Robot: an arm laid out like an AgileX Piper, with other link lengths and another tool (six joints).
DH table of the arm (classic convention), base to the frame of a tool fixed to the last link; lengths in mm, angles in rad. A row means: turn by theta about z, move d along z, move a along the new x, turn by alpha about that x. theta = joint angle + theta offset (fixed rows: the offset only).
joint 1: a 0; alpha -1.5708; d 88.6; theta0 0
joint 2: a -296.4; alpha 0; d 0; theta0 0.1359
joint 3: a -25.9; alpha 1.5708; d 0; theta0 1.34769
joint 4: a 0; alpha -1.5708; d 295.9; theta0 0
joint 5: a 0; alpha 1.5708; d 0; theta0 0
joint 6: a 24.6; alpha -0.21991; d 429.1; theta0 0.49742
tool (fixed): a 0; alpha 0; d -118.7; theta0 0
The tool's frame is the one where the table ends.
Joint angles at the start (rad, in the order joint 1, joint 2, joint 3, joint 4, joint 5, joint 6):
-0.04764 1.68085 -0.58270 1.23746 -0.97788 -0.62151
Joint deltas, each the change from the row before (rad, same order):
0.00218 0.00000 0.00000 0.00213 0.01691 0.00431
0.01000 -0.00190 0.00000 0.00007 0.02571 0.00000
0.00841 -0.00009 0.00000 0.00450 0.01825 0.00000
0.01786 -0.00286 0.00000 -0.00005 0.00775 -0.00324
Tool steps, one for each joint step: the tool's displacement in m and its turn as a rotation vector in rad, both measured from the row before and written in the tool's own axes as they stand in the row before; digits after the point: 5 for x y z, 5 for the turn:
0.00598 0.00119 -0.00062 -0.00217 0.01640 0.00856
0.00981 0.00538 -0.00158 -0.01241 0.02859 0.00431
0.00793 0.00298 -0.00148 -0.00568 0.02149 0.00445
0.00593 0.00773 -0.00207 -0.01732 0.01527 -0.00472

